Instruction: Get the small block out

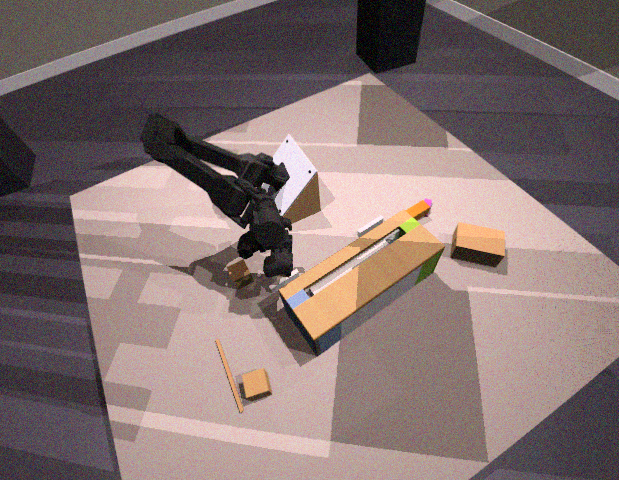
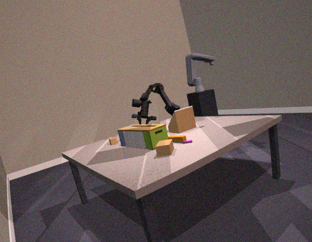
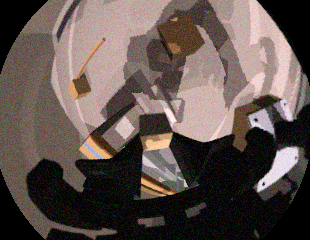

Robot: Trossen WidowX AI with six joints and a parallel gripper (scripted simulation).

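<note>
The tan block is 10 mm to the right of my gripper tip, 10 mm behind it and 10 mm above it. From my gripper tip the other things lie so: long box: 150 mm to the left, 50 mm ahead, 20 mm below; thin stick: 220 mm to the right, 160 mm ahead, 80 mm below.
</note>
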